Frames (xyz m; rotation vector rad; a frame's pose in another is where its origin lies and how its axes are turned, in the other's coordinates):
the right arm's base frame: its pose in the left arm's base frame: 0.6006 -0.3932 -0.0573 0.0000 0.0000 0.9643
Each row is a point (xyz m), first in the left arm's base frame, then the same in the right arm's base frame.
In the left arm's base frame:
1: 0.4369 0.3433 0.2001
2: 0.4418 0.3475 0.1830
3: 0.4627 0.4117 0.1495
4: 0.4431 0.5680 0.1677
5: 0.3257 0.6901 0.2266
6: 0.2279 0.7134 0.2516
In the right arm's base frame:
1: 0.5118 0.5543 0.2574
2: 0.5181 0.5527 0.2403
3: 0.5827 0.5721 0.2068
4: 0.7000 0.6773 0.2250
5: 0.7334 0.8433 0.2839
6: 0.6968 0.9370 0.3089

